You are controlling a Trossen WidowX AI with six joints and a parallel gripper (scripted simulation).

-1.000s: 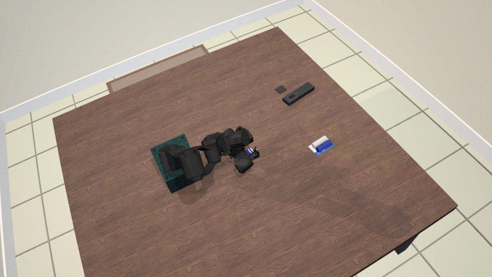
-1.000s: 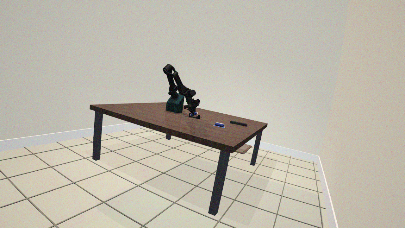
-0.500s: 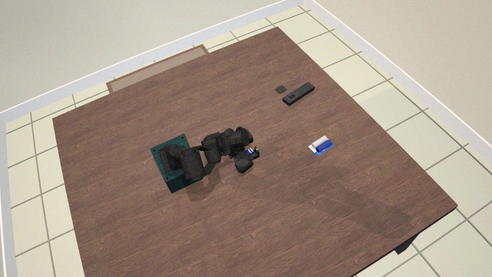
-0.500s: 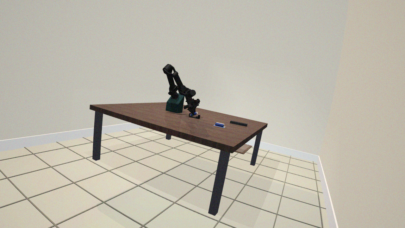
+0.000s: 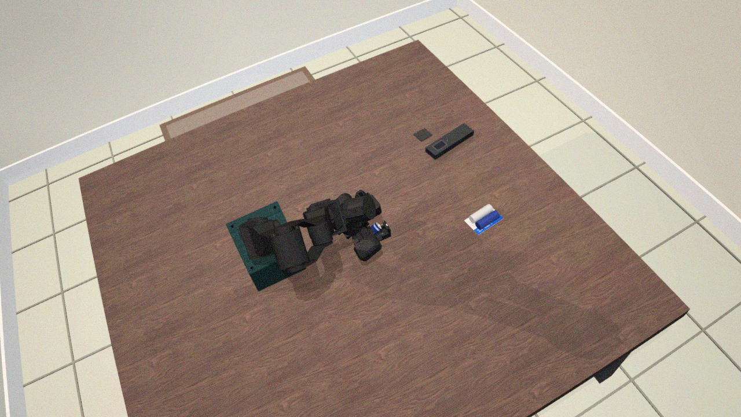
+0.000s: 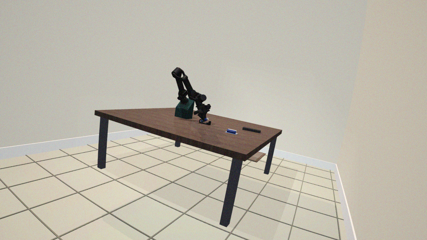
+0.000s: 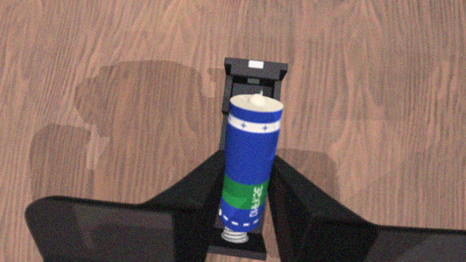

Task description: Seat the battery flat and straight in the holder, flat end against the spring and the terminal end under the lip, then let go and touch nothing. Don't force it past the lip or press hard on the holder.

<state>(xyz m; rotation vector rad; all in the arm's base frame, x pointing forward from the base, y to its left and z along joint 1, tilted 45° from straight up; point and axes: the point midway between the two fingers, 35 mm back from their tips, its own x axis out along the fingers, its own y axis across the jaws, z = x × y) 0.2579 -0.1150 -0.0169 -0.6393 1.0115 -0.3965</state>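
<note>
My gripper tip is 10 mm below the battery. The rest, counted from my gripper tip: dark square 330 mm ahead, 260 mm to the left, 30 mm below; black remote 380 mm ahead, 190 mm to the left, 10 mm below.
</note>
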